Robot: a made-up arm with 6 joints.
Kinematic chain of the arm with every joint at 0, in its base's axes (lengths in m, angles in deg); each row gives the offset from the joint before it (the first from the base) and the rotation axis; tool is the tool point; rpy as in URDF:
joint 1: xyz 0 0 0.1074 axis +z
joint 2: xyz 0 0 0 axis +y
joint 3: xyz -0.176 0 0.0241 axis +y
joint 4: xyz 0.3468 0 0.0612 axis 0.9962 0 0.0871
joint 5: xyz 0 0 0 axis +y
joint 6: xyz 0.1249 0 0.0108 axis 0.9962 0 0.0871
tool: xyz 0 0 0 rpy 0 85 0
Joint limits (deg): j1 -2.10..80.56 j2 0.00..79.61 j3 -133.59..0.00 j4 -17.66..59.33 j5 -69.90..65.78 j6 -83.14..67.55
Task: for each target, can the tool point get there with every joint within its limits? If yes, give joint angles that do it. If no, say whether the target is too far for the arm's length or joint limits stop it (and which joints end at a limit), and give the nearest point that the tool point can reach.
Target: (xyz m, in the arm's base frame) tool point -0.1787 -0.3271 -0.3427
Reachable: no: joint limits stop it (at a limit: joint 1, joint 2, joint 3, joint 4) | nearest point 0.0245 -0.0351 -0.1267 | short by 0.416 m
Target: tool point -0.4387 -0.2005 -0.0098
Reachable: no: joint limits stop it (at a limit: joint 2, joint 3, joint 5) | nearest point -0.5181 -0.2368 0.2808 | short by 0.303 m
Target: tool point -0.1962 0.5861 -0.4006
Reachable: no: too far | nearest point -0.0007 0.2871 -0.0754 | short by 0.483 m
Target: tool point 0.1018 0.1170 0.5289
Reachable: yes | joints 48.94 20.99 -67.89 0.12 32.78 -9.08
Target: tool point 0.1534 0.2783 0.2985
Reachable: yes | joints 67.72 41.14 -26.11 19.87 -58.82 -13.16
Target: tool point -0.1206 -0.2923 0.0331
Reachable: no: joint limits stop it (at a limit: joint 1, joint 2, joint 3, joint 4, joint 5) | nearest point 0.0220 -0.0355 -0.1236 | short by 0.333 m
